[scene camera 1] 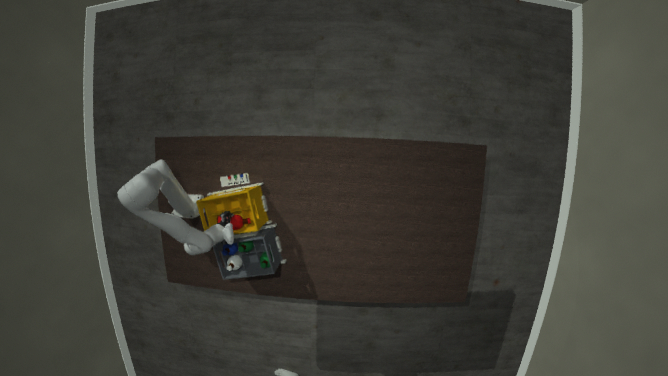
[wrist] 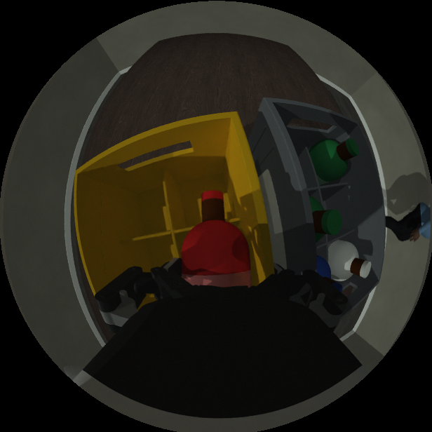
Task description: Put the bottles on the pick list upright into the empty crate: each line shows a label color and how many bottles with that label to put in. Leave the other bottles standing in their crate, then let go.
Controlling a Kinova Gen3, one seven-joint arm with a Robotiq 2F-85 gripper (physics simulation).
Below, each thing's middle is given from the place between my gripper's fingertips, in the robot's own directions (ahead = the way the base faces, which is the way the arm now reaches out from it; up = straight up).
Scene:
My hand is 10 mm to the right of the red bottle (wrist: 215, 252) and 10 mm above it.

